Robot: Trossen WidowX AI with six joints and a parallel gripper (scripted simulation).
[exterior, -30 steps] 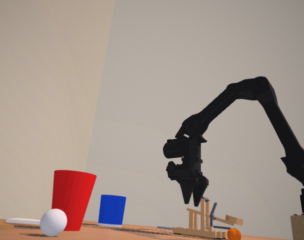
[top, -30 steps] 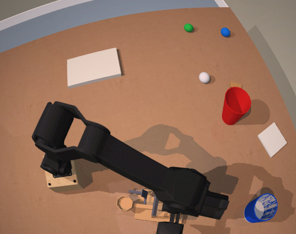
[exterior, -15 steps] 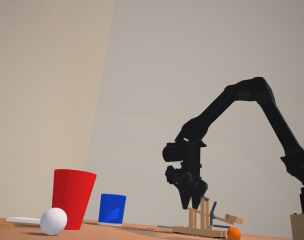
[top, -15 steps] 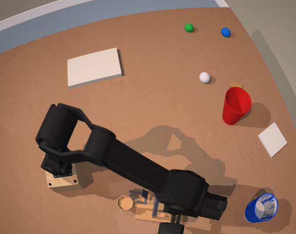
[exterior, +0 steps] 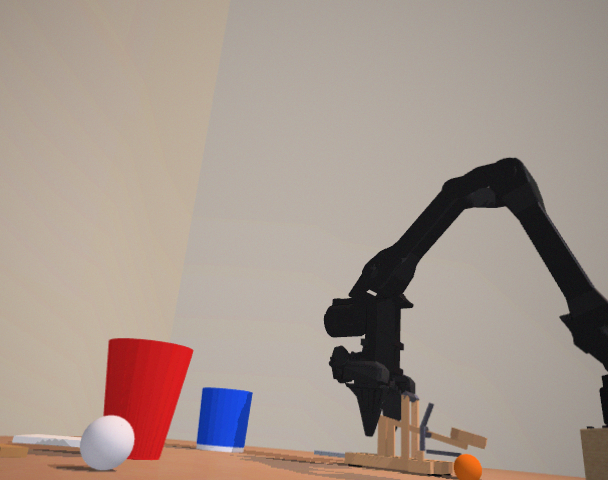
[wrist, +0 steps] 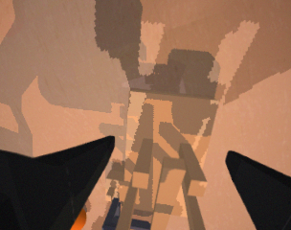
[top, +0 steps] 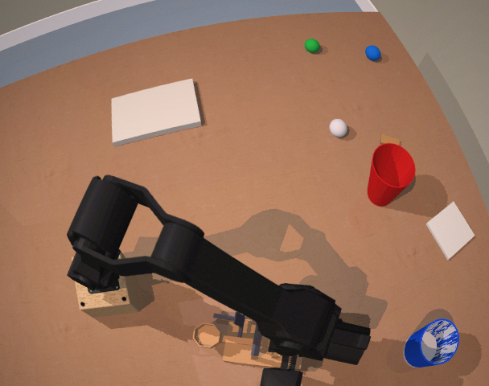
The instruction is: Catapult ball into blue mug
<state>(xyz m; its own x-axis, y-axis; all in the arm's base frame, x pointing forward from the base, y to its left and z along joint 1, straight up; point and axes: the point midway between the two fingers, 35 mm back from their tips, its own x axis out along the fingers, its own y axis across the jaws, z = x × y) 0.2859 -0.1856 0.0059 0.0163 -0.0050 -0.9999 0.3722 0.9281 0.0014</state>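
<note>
The catapult upright frame is 40 mm behind my gripper tip, 40 mm above it and 20 mm to the left of it. Round my gripper tip: blue mug: 270 mm ahead, 100 mm to the right, 10 mm below; then orange ball: 160 mm to the left, 100 mm behind, 30 mm below; then catapult: 60 mm behind, 50 mm to the left, 10 mm above.
</note>
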